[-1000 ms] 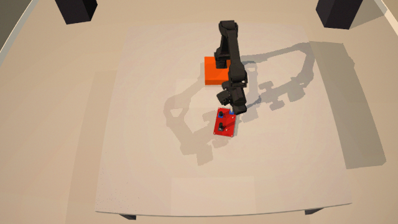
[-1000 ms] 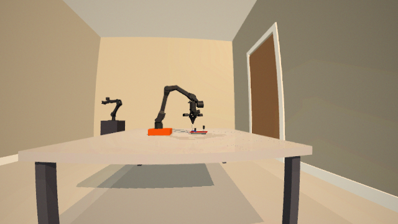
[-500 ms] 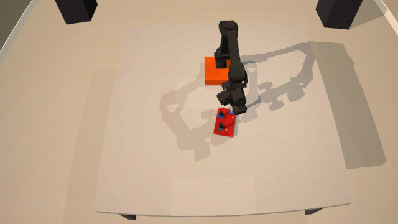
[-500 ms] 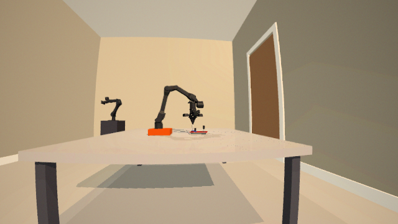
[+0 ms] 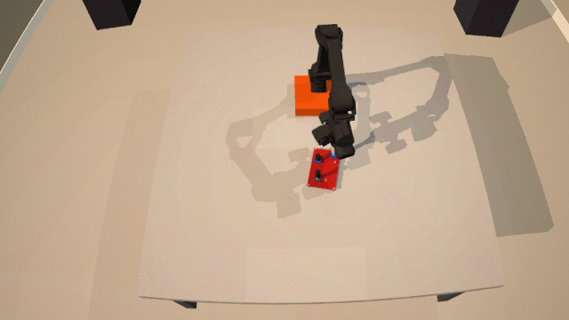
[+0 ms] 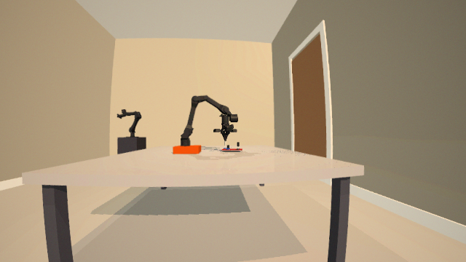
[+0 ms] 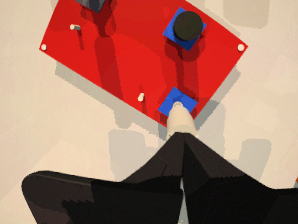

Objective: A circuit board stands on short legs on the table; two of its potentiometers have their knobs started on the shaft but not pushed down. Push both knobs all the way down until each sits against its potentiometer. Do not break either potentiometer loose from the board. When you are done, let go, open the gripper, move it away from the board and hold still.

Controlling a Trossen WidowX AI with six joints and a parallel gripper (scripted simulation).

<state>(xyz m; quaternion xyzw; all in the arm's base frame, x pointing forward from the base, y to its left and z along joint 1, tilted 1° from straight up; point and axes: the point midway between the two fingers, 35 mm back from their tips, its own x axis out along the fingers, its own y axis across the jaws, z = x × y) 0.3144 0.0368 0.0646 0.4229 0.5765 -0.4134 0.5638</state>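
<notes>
My gripper tip is now 3 cm above the blue potentiometer. Also, from my gripper tip: grey potentiometer 10 cm ahead, 6 cm to the right, 4 cm below; then black knob 10 cm ahead, 6 cm to the right, 2 cm below.
</notes>
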